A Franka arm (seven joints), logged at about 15 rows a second.
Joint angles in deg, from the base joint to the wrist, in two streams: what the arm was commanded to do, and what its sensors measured. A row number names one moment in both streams.
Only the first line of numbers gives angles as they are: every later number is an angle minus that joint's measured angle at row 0.
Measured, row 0: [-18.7 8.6 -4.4 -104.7 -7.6 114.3 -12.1]
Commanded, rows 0 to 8: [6.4 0.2 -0.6 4.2 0.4 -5.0 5.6]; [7.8 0.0 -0.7 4.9 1.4 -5.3 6.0]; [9.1 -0.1 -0.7 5.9 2.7 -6.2 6.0]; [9.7 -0.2 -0.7 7.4 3.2 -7.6 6.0]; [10.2 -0.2 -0.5 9.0 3.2 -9.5 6.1]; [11.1 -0.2 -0.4 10.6 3.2 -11.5 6.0]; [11.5 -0.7 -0.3 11.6 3.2 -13.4 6.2]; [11.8 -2.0 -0.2 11.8 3.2 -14.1 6.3]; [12.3 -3.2 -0.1 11.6 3.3 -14.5 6.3]
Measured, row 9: [11.1 -0.9 0.2 10.9 2.2 -11.7 6.1]
